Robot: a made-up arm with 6 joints.
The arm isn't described. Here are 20 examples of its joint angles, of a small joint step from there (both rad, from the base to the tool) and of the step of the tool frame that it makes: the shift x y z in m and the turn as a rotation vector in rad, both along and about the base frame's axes.
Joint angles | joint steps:
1: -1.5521 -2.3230 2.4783 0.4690 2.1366 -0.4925 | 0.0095 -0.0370 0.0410 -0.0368 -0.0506 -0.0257
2: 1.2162 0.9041 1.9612 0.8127 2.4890 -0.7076 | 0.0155 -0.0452 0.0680 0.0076 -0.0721 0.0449
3: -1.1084 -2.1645 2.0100 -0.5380 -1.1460 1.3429 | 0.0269 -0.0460 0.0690 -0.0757 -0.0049 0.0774
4: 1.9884 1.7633 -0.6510 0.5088 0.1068 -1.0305 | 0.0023 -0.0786 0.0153 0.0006 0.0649 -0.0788
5: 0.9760 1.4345 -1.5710 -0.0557 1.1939 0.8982 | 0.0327 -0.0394 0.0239 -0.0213 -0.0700 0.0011
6: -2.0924 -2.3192 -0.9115 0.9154 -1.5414 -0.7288 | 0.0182 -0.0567 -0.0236 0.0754 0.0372 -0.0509
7: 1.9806 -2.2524 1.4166 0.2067 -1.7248 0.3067 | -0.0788 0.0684 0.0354 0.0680 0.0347 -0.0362
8: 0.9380 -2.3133 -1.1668 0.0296 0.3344 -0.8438 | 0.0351 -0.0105 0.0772 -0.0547 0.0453 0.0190
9: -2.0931 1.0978 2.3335 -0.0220 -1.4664 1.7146 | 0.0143 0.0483 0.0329 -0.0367 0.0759 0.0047
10: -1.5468 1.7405 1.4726 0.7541 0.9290 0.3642 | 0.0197 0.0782 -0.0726 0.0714 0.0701 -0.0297
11: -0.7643 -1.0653 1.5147 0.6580 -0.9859 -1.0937 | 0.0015 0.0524 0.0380 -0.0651 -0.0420 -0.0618
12: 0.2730 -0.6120 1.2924 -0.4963 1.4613 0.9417 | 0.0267 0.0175 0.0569 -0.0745 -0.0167 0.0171
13: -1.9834 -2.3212 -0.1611 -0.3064 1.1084 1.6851 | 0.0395 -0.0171 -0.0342 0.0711 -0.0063 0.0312
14: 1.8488 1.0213 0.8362 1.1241 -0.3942 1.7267 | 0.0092 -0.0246 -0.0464 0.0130 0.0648 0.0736
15: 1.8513 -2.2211 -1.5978 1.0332 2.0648 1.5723 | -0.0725 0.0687 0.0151 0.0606 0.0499 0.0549
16: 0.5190 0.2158 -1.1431 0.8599 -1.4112 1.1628 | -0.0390 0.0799 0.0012 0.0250 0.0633 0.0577
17: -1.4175 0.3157 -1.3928 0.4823 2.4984 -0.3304 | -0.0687 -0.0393 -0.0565 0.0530 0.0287 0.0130
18: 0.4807 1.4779 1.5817 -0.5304 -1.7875 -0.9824 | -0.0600 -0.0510 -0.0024 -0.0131 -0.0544 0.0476
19: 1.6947 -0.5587 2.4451 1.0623 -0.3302 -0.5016 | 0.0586 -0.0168 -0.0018 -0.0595 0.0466 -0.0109
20: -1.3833 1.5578 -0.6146 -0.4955 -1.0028 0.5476 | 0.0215 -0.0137 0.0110 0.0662 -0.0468 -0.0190
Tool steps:
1: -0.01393 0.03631 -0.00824 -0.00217 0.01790 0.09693
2: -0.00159 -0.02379 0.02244 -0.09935 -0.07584 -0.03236
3: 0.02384 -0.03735 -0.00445 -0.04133 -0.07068 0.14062
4: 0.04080 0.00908 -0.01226 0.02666 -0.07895 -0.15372
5: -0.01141 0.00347 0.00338 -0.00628 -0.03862 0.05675
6: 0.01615 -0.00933 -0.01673 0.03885 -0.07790 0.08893
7: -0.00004 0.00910 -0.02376 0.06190 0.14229 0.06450
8: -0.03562 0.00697 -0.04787 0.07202 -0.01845 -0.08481
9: -0.00550 -0.02807 -0.02121 -0.02937 0.05244 -0.08385
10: -0.03108 0.05195 -0.01916 -0.09014 -0.10476 -0.10143
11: 0.01071 0.00134 -0.02366 -0.05912 0.00543 -0.04240
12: -0.01813 0.01835 -0.01566 0.05919 0.00170 -0.08628
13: 0.00042 0.01492 0.01886 0.03709 -0.02748 0.07353
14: 0.01470 -0.00558 -0.00253 -0.01233 0.00864 0.05938
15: -0.03018 -0.01095 0.03023 0.04262 0.00880 0.10644
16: 0.02351 0.00036 -0.02698 -0.01821 0.04497 0.00603
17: 0.04736 0.00293 0.01656 -0.07103 0.08625 0.04116
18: 0.02174 0.01653 -0.01730 -0.09957 0.03329 -0.06936
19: 0.01556 0.01099 -0.02285 0.06442 -0.04689 -0.01993
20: 0.01009 0.00206 -0.02185 0.06139 0.04931 0.05525
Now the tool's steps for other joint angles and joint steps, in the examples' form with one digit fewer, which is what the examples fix.
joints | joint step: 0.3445 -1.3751 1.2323 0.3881 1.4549 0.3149 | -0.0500 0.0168 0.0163 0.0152 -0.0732 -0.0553
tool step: 0.0389 0.0251 0.0134 -0.0636 0.0390 0.0281
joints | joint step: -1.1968 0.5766 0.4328 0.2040 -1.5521 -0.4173 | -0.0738 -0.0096 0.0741 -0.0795 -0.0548 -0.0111
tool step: 0.0184 -0.0215 -0.0403 0.0202 0.1720 -0.0844
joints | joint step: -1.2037 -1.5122 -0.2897 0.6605 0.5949 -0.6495 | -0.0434 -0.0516 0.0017 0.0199 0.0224 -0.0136
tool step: 0.0422 0.0092 -0.0043 -0.0306 0.0732 0.0622
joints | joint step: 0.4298 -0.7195 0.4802 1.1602 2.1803 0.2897 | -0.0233 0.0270 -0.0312 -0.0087 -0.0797 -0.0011
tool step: -0.0221 -0.0092 0.0062 0.0130 -0.0747 0.0387
